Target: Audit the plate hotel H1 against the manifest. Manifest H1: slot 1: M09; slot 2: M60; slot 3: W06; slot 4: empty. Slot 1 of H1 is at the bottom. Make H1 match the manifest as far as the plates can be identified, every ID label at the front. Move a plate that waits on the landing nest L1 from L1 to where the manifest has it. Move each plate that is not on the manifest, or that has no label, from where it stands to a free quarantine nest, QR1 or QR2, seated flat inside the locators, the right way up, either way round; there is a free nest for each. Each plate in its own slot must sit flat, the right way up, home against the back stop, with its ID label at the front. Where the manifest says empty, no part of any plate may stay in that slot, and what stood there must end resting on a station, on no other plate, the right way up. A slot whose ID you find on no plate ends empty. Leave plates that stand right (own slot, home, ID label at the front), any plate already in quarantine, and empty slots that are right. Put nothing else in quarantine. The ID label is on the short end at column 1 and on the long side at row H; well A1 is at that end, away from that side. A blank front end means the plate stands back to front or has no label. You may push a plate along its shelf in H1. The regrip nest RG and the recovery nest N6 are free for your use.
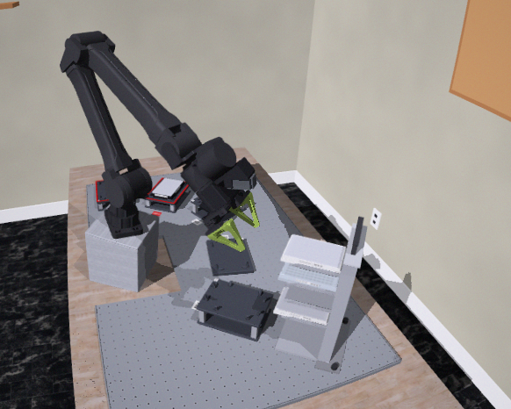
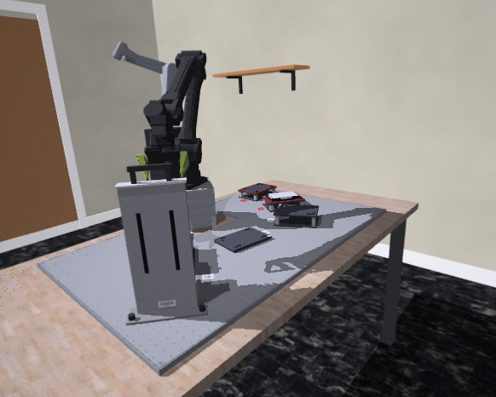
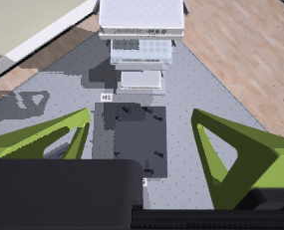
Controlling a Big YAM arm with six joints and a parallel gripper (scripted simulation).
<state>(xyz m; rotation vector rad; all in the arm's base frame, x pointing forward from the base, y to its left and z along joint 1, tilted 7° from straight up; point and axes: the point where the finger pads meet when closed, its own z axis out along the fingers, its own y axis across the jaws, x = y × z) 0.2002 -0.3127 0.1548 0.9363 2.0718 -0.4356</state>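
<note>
Now: the clear plate 110 mm to the right of my hand, 100 mm ahead of it and 60 mm below it. Also, from my hand: hotel back panel 170 mm to the right, 150 mm ahead, 120 mm below; then h1 tag 270 mm below, 140 mm ahead, 10 mm to the right.
</note>
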